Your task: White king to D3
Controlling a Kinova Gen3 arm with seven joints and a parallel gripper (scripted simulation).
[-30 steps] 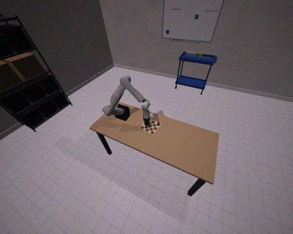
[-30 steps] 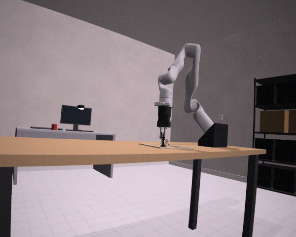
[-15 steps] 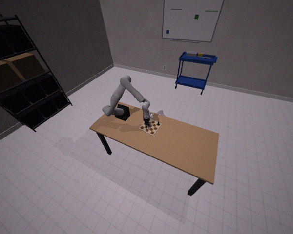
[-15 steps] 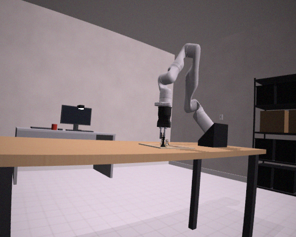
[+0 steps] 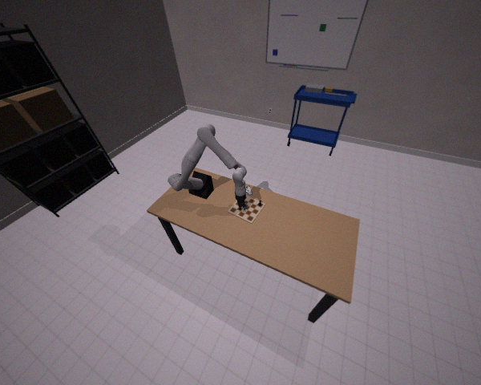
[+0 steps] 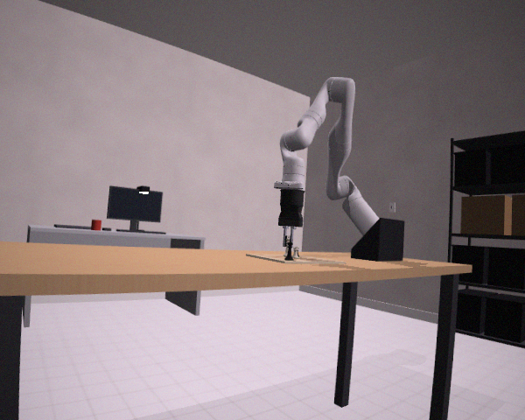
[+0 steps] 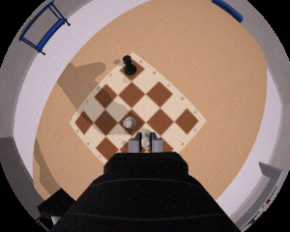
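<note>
The white king is 2 cm below my hand. Round my hand: chessboard 5 cm below, 4 cm to the left.
</note>
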